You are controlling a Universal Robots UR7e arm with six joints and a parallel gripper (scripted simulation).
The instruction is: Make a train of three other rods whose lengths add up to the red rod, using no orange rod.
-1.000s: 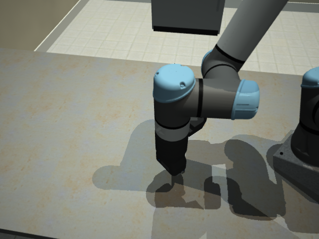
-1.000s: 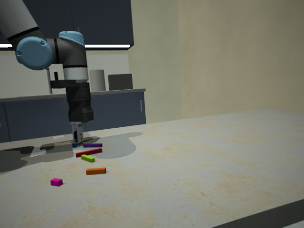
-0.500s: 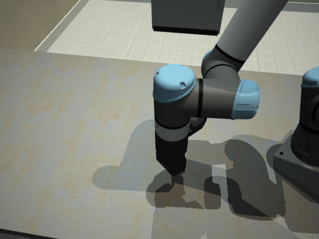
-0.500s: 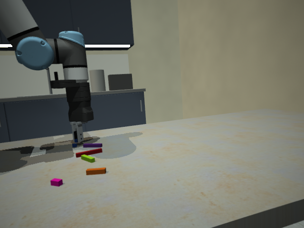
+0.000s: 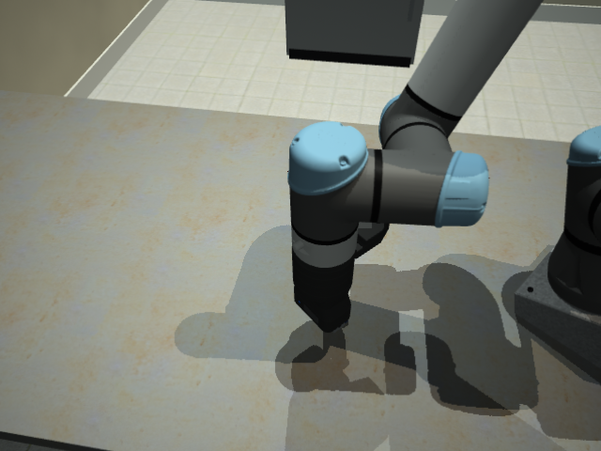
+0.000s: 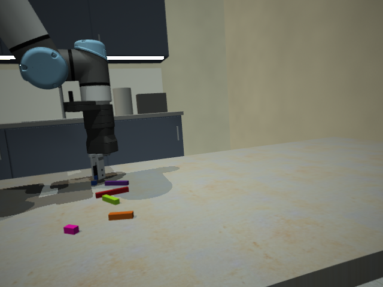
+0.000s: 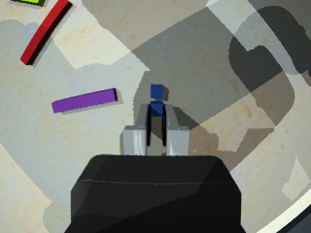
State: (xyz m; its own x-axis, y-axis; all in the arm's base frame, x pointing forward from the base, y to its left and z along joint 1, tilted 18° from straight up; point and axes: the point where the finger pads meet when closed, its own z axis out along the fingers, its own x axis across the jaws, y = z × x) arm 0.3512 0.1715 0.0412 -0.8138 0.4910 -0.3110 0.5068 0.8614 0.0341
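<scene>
Now: hand 50 mm short of the lime rod, 170 mm to the left of it and 20 mm above it. Also, from my hand: red rod 50 mm ahead, 120 mm to the right, 20 mm below; purple rod 50 mm ahead, 40 mm to the right, 20 mm below; orange rod 80 mm ahead, 270 mm to the right, 20 mm below.
</scene>
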